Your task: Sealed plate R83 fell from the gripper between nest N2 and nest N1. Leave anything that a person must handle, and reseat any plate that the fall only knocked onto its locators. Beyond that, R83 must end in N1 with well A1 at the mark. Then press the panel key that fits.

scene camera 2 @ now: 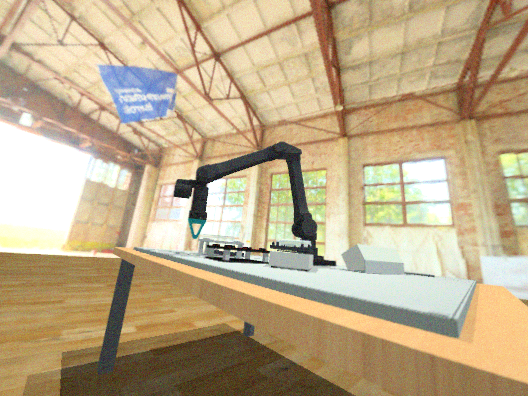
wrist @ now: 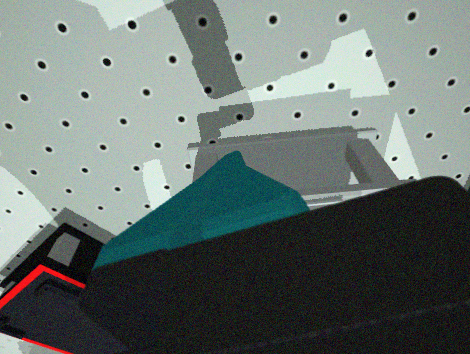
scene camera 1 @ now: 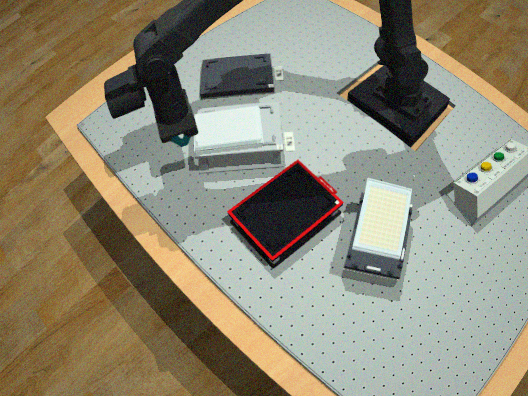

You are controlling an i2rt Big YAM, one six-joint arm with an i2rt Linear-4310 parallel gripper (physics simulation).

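Where they show: gripper, fingertip midpoint: (scene camera 2: 194, 239) (wrist: 237, 164) (scene camera 1: 184, 144); arm's base at its link origin: (scene camera 1: 402, 98).
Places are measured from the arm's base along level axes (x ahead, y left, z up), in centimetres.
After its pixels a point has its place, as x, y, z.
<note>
My gripper (scene camera 1: 181, 141) @[41.3, -24.4, 3.5] (scene camera 2: 195, 237) @[41.3, -24.4, 3.5] (wrist: 237, 164) @[41.3, -24.4, 3.5] is shut and empty, its teal fingertips at the left end of a pale grey nest (scene camera 1: 274, 120) @[26.4, -14.8, 3.8] (wrist: 275, 160) @[37.0, -23.5, -1.6]. A white plate (scene camera 1: 227, 127) @[34.3, -19.3, 5.8] lies on that nest's left part, leaving its right end bare. A dark nest (scene camera 1: 237, 75) @[18.8, -32.6, -0.4] without a plate is behind it. A black, red-edged nest or frame (scene camera 1: 285, 210) @[39.1, -1.3, 1.9] (wrist: 45, 312) @[43.3, -2.5, 1.9] sits turned in front. A plate with cream wells (scene camera 1: 383, 217) @[31.0, 13.6, 5.5] lies on a dark stand at the right. The key panel (scene camera 1: 487, 187) @[11.9, 27.3, 6.0] (scene camera 2: 375, 259) @[11.0, 30.2, 2.0] has blue, yellow, green and white keys. I cannot read plate or nest names, or find A1.
The arm's black base (scene camera 1: 397, 107) @[4.3, 1.0, 1.2] stands at the back right. Small white tags (scene camera 1: 289, 141) @[25.2, -12.1, -2.0] (scene camera 1: 279, 73) @[11.2, -26.7, -2.0] sit beside the two rear nests. The perforated grey board has a wooden table border (scene camera 1: 200, 290) @[58.7, -4.1, -3.4]. My gripper body hides much of the wrist view.
</note>
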